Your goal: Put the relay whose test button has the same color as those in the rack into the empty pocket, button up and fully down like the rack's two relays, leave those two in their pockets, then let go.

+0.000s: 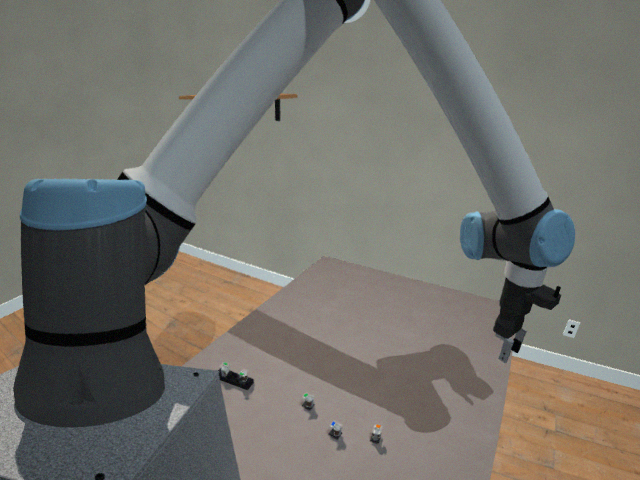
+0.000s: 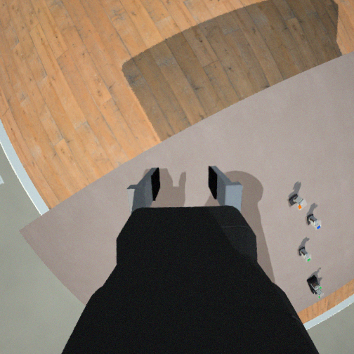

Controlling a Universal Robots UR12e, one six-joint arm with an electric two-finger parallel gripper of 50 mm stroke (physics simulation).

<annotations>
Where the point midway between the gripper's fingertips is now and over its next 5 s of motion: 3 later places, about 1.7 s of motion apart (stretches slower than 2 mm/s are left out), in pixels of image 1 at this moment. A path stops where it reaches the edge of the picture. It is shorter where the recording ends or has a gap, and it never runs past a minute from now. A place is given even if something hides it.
My gripper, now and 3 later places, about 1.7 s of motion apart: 508, 355; 428, 376; 355, 325; 348, 390
</annotations>
